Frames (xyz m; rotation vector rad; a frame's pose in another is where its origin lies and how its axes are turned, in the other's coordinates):
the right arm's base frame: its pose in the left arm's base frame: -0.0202 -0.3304 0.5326 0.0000 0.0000 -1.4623
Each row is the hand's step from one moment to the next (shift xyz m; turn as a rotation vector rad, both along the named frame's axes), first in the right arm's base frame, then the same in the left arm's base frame.
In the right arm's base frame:
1: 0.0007 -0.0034 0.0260 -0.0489 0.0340 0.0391
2: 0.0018 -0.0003 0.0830 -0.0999 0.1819 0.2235
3: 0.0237 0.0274 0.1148 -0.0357 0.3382 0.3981
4: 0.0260 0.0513 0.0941 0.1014 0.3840 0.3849
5: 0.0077 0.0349 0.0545 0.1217 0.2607 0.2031
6: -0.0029 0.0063 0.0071 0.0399 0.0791 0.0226
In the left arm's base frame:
1: -0.0033 -0.0011 0.0260 0.0285 0.0523 0.0391
2: -0.0001 -0.0018 0.0830 0.1700 0.1190 0.2235
3: 0.0298 -0.0206 0.1148 0.3323 0.0721 0.3981
4: 0.0538 -0.0203 0.0941 0.3927 -0.0592 0.3849
5: 0.0355 -0.0039 0.0545 0.2723 -0.0928 0.2031
6: 0.0059 0.0036 0.0071 0.0830 -0.0311 0.0226

